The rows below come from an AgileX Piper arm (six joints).
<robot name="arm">
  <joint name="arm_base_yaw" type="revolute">
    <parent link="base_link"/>
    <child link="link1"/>
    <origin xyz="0 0 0.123" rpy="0 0 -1.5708"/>
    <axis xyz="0 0 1"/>
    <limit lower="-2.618" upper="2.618"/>
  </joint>
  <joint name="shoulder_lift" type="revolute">
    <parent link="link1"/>
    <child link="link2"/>
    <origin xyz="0 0 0" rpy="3.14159 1.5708 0"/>
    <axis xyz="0 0 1"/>
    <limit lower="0" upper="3.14"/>
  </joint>
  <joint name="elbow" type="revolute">
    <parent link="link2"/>
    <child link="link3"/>
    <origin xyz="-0.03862 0.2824 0" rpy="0 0 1.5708"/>
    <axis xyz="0 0 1"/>
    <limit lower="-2.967" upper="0"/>
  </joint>
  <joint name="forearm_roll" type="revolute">
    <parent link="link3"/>
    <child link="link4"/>
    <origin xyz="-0.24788 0.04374 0" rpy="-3.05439 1.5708 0"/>
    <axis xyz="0 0 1"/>
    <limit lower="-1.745" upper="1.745"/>
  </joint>
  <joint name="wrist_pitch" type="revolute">
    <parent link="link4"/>
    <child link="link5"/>
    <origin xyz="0 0 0" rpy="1.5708 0 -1.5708"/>
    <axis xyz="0 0 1"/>
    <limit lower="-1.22" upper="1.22"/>
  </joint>
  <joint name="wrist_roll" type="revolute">
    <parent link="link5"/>
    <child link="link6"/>
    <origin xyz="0 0.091 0" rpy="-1.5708 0 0"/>
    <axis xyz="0 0 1"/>
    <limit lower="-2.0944" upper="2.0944"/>
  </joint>
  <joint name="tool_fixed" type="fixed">
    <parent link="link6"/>
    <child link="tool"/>
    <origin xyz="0 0 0" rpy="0 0 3.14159"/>
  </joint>
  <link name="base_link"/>
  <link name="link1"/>
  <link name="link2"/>
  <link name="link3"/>
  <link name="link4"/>
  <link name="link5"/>
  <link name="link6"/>
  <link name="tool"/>
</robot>
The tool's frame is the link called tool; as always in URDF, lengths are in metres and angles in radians.
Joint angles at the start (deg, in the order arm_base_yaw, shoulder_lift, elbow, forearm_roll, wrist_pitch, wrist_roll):
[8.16, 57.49, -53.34, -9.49, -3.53, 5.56]
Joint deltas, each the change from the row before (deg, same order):
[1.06, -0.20, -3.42, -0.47, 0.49, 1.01]
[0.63, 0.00, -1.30, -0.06, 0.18, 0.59]
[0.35, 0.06, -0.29, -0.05, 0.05, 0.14]
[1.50, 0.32, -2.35, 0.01, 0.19, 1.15]
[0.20, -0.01, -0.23, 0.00, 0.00, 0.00]
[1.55, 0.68, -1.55, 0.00, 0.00, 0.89]
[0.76, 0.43, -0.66, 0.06, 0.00, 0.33]
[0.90, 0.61, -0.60, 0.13, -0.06, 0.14]
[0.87, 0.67, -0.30, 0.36, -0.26, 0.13]
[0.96, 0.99, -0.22, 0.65, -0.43, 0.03]
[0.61, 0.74, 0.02, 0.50, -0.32, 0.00]
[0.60, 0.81, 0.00, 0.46, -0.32, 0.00]
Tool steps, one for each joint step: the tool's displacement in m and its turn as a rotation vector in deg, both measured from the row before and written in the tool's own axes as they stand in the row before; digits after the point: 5 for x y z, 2 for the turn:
[-0.02072, 0.00256, -0.00201, -0.80, -3.19, 0.61]
[-0.00761, 0.00190, -0.00028, -0.53, -1.15, 0.61]
[-0.00144, 0.00124, 0.00025, -0.33, -0.20, 0.14]
[-0.01254, 0.00500, 0.00093, -1.37, -1.90, 1.40]
[-0.00144, 0.00071, -0.00009, -0.19, -0.25, 0.04]
[-0.00616, 0.00570, 0.00304, -1.50, -0.90, 1.19]
[-0.00186, 0.00287, 0.00204, -0.74, -0.24, 0.54]
[-0.00065, 0.00347, 0.00297, -0.88, -0.05, 0.46]
[0.00118, 0.00344, 0.00333, -0.88, 0.11, 0.67]
[0.00310, 0.00386, 0.00494, -0.97, 0.35, 0.88]
[0.00349, 0.00243, 0.00371, -0.60, 0.45, 0.63]
[0.00377, 0.00239, 0.00404, -0.59, 0.51, 0.58]

